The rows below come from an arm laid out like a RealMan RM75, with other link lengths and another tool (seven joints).
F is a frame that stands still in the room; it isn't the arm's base.
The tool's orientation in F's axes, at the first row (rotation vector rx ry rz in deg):
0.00 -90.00 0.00
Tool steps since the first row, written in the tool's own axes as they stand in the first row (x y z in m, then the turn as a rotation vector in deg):
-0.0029 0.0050 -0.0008 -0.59 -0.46 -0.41
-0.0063 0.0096 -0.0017 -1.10 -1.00 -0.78
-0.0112 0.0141 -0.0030 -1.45 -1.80 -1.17
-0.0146 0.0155 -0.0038 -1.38 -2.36 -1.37
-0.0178 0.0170 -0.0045 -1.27 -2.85 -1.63
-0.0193 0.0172 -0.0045 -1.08 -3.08 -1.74
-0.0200 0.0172 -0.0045 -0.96 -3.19 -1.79
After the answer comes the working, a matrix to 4 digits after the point.
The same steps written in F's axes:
0.0008 0.0050 -0.0029 0.41 -0.46 -0.59
0.0017 0.0096 -0.0063 0.78 -1.00 -1.10
0.0030 0.0141 -0.0112 1.17 -1.80 -1.45
0.0038 0.0155 -0.0146 1.37 -2.36 -1.38
0.0045 0.0170 -0.0178 1.63 -2.85 -1.27
0.0045 0.0172 -0.0193 1.74 -3.08 -1.08
0.0045 0.0172 -0.0200 1.79 -3.19 -0.96

The tool's axes in the first row as the columns of a matrix, in F's axes (rounded; the answer above uses it unrounded):
0.0000 0.0000 -1.0000
0.0000 1.0000 0.0000
1.0000 0.0000 0.0000

